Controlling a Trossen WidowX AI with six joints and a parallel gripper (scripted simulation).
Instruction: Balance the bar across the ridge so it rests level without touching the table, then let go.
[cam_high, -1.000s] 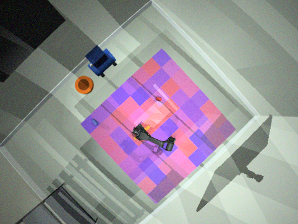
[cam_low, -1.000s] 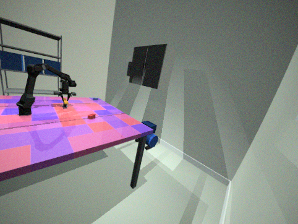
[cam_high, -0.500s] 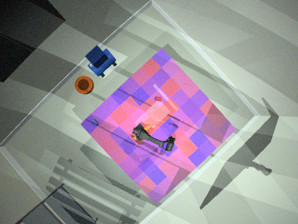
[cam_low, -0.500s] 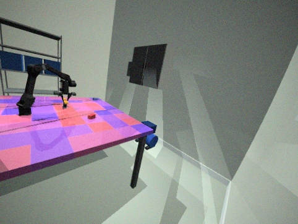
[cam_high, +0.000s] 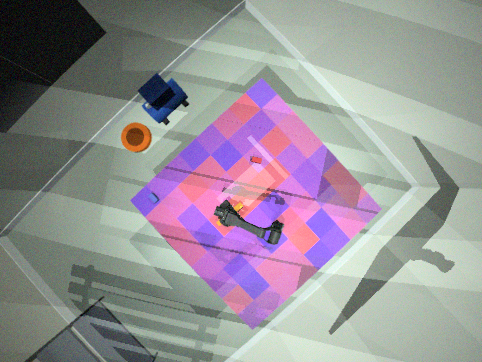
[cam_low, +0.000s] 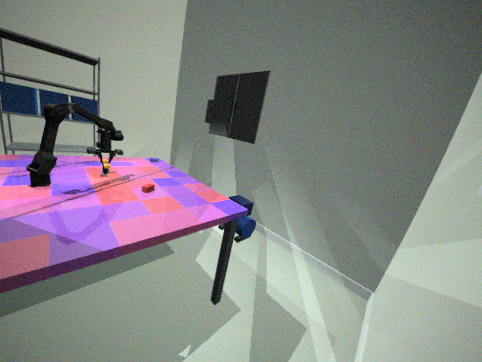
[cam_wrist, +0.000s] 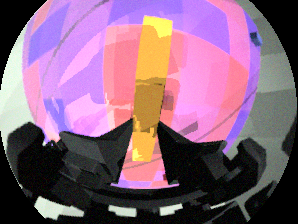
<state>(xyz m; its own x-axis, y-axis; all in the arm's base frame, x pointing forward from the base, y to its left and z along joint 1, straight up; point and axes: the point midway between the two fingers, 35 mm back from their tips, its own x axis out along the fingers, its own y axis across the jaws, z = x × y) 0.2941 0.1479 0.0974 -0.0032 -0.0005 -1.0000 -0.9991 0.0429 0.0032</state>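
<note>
Right now my gripper tip is 3 cm to the right of the yellow bar. The rest, counted from my gripper tip: blue block (45 cm ahead, 35 cm to the left, 5 cm below).
</note>
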